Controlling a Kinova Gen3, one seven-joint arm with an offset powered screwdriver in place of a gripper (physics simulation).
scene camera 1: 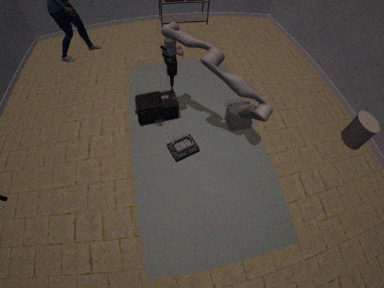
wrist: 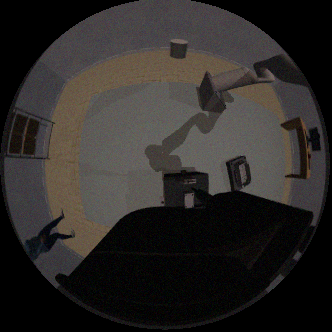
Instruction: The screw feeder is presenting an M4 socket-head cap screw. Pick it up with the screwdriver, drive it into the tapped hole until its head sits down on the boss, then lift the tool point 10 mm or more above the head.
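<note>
The screwdriver (scene camera 1: pixel 172 89) (wrist: pixel 194 189) points down over the dark screw feeder (scene camera 1: pixel 157 109) (wrist: pixel 173 191). In the scene view its tip is at the feeder's back right part, close to the top; in the wrist view it overlaps the feeder near a light patch. Whether the tip touches the feeder cannot be told. No screw can be made out at the tip or on the feeder. The dark rectangular fixture (scene camera 1: pixel 177 153) (wrist: pixel 232 175) with a lighter inner area lies apart from the tool, in front of the feeder in the scene view. Its tapped hole and boss are too small to tell.
The arm's base block (scene camera 1: pixel 238 120) (wrist: pixel 211 100) stands on the grey mat (scene camera 1: pixel 210 215) to the feeder's right in the scene view. A grey cylinder (scene camera 1: pixel 357 132) (wrist: pixel 179 50) stands at the far right. A person (scene camera 1: pixel 63 21) (wrist: pixel 44 243) stands at the back left, off the mat.
</note>
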